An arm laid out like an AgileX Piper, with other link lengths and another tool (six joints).
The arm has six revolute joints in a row. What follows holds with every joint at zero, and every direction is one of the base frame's. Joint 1 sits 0.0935 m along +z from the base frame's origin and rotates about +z. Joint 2 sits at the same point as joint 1 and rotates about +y. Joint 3 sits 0.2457 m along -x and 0.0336 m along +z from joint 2 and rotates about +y. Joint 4 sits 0.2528 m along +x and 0.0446 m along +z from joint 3 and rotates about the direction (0.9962, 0, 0.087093). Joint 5 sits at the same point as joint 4 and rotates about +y. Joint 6 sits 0.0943 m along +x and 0.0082 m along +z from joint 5 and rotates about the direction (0.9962, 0, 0.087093). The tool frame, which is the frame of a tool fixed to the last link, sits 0.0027 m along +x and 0.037 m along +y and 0.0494 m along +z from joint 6; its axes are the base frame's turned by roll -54.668, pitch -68.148 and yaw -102.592 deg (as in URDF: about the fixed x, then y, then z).
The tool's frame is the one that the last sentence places.
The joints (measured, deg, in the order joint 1, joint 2, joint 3, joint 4, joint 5, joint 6), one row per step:
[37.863, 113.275, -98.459, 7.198, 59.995, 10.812]
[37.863, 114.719, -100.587, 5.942, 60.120, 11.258]
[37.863, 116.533, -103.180, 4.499, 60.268, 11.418]
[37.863, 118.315, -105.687, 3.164, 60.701, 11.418]
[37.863, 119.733, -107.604, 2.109, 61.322, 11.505]
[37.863, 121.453, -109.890, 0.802, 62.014, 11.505]
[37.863, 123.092, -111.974, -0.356, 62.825, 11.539]
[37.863, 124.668, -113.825, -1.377, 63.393, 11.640]
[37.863, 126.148, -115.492, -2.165, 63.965, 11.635]
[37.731, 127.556, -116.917, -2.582, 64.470, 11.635]
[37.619, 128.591, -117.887, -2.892, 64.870, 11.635]
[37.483, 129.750, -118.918, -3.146, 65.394, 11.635]
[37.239, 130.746, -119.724, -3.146, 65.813, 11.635]
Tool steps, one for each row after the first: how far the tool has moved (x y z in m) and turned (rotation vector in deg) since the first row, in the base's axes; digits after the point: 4 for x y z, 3 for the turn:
[0.0060, 0.0026, -0.0001, -0.536, -1.070, -0.194]
[0.0129, 0.0059, -0.0007, -1.232, -2.399, -0.110]
[0.0191, 0.0090, -0.0022, -2.088, -3.442, 0.111]
[0.0236, 0.0110, -0.0043, -2.960, -3.965, 0.211]
[0.0289, 0.0134, -0.0073, -4.055, -4.663, 0.404]
[0.0336, 0.0154, -0.0109, -5.175, -5.073, 0.535]
[0.0381, 0.0173, -0.0151, -6.129, -5.440, 0.564]
[0.0420, 0.0191, -0.0196, -6.985, -5.619, 0.661]
[0.0460, 0.0200, -0.0247, -7.617, -5.480, 0.588]
[0.0489, 0.0204, -0.0290, -8.150, -5.293, 0.525]
[0.0519, 0.0207, -0.0343, -8.753, -4.921, 0.441]
[0.0549, 0.0202, -0.0393, -9.133, -4.419, 0.228]

